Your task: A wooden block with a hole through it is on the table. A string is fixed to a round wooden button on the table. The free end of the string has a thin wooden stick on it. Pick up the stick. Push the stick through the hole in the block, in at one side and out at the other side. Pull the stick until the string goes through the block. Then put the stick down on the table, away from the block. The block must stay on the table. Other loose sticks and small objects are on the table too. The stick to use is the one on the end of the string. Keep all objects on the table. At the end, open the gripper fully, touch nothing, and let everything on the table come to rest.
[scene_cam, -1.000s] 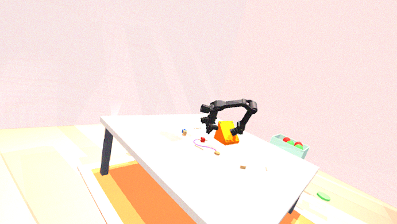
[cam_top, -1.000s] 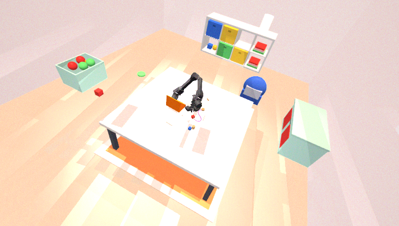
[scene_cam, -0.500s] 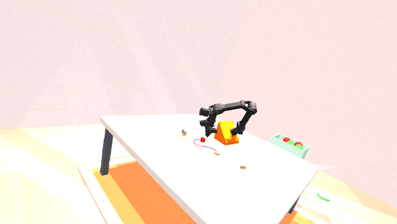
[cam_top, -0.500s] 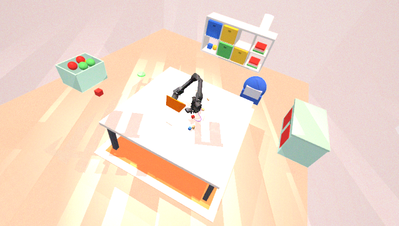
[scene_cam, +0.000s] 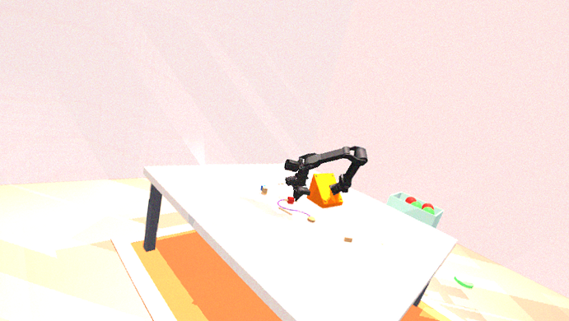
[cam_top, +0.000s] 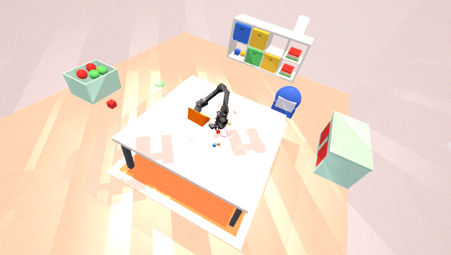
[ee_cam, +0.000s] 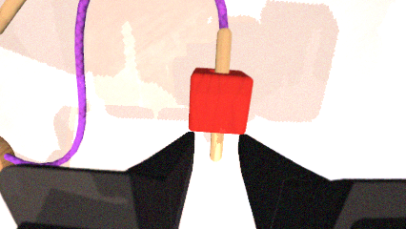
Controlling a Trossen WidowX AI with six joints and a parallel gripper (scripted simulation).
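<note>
The red cube lies 20 mm ahead of my gripper tip, 10 mm to the right of it and 10 mm below it. Round my gripper tip: short wooden cylinder: 150 mm to the right, 90 mm ahead; then wooden stick: 130 mm ahead, 40 mm to the left, 20 mm below; then round wooden button: 170 mm to the left, 70 mm ahead, 10 mm below.
</note>
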